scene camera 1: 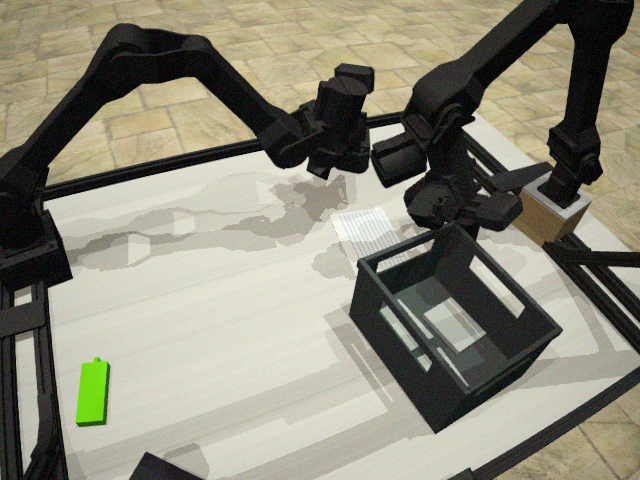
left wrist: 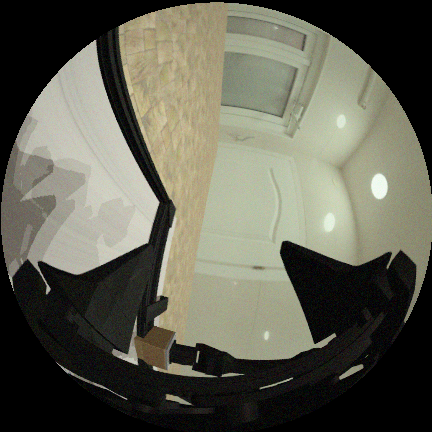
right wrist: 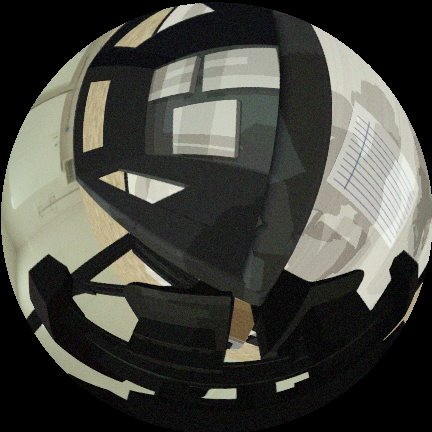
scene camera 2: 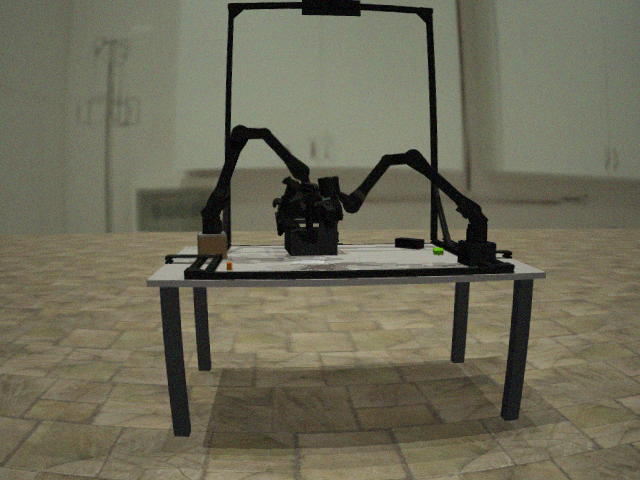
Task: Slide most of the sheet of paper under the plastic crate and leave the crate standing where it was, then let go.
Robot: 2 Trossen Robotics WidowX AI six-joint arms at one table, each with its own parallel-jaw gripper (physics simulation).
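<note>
The black, open-topped crate (scene camera 1: 392, 330) (scene camera 2: 323, 243) (right wrist: 200, 215) stands on the table, with windows in its walls. The white, blue-lined sheet of paper (scene camera 1: 364, 232) (scene camera 2: 307, 261) (right wrist: 375, 175) lies flat beside it; in the right wrist view a strip of table separates them. My right gripper (scene camera 1: 466, 226) (right wrist: 239, 251) is at the crate's back corner in scene camera 1, its fingers close together with the crate's rim between them. My left gripper (scene camera 1: 338, 155) (left wrist: 217, 249) is open and empty, above the table beyond the paper. The right fingertips are partly hidden in scene camera 1.
A green battery-shaped block (scene camera 1: 93, 392) (scene camera 2: 438, 251) lies at the left in scene camera 1. A dark block (scene camera 1: 165, 469) (scene camera 2: 409, 242) lies at its bottom edge. A small orange cube (scene camera 2: 229, 266) is near the right arm's wooden base block (scene camera 1: 545, 219) (scene camera 2: 211, 244). The two arms' wrists are close together.
</note>
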